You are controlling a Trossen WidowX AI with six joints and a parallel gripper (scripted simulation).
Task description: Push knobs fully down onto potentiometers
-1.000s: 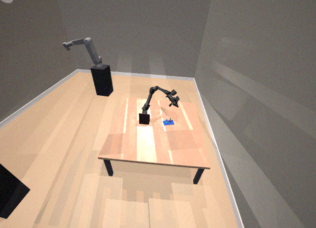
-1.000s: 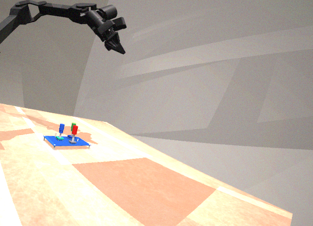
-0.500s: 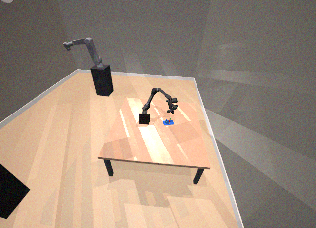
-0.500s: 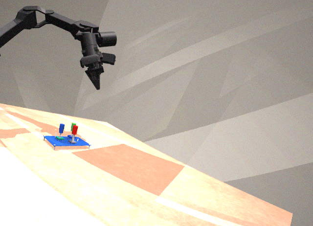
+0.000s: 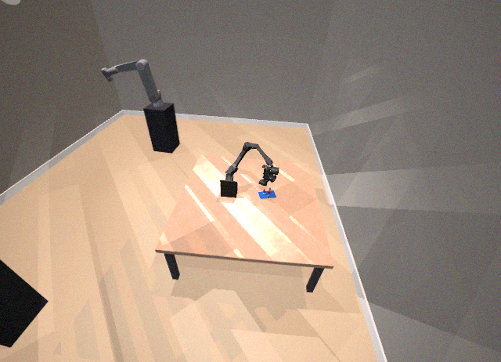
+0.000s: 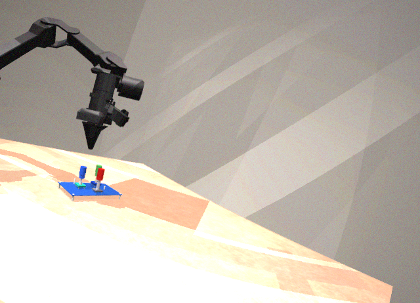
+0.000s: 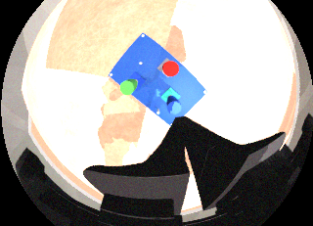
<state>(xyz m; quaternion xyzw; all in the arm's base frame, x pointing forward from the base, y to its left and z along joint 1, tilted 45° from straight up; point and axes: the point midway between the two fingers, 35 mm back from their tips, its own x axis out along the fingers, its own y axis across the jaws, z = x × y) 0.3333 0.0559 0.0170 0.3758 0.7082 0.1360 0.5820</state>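
Now: gripper tip 70 mm above the blue knob and 10 mm past it. The rest, counted from my gripper tip: green knob 70 mm below, 40 mm to the left, 40 mm ahead.
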